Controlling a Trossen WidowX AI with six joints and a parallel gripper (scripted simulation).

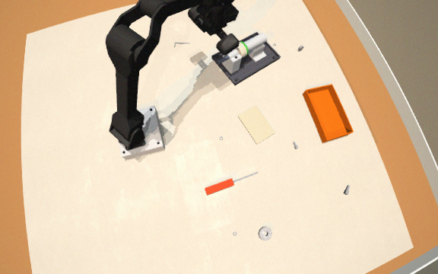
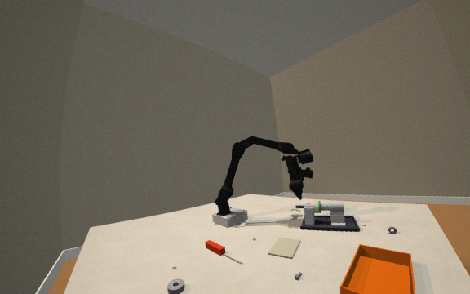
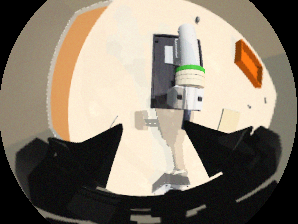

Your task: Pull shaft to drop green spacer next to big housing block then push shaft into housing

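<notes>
Right now the cream spacer is 80 mm ahead of my gripper tip, 40 mm to the right of it and 40 mm below it. Round my gripper tip: grey-blue shaft (90 mm ahead, 40 mm to the right, 40 mm below); cream card (70 mm ahead, 290 mm to the right, 110 mm below); green spacer (100 mm ahead, 30 mm to the right, 40 mm below).
</notes>
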